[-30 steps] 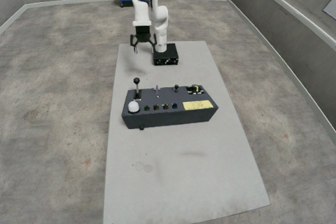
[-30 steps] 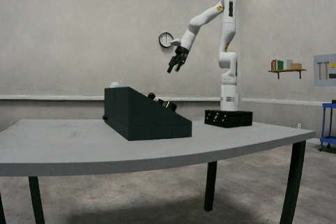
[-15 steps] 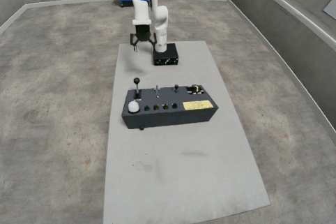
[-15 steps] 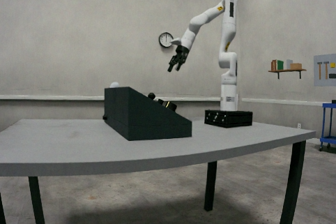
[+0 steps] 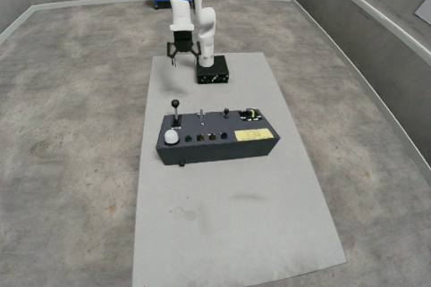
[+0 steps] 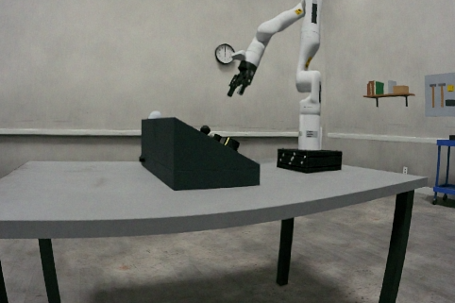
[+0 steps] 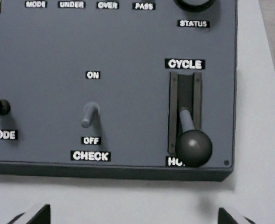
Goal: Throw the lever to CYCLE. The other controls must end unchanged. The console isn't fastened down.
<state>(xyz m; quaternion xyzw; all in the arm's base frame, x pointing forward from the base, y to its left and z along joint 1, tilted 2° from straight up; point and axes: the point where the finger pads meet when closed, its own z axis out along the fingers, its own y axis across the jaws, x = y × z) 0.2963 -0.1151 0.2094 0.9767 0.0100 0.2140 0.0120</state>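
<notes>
Now: the lever 14 cm ahead of my hand, 6 cm to the right of it and 17 cm below it. Also, from my hand: mode knob (16 cm ahead, 18 cm to the left, 18 cm below); check toggle (15 cm ahead, 6 cm to the left, 18 cm below); rotary dial (16 cm ahead, 30 cm to the left, 18 cm below).
</notes>
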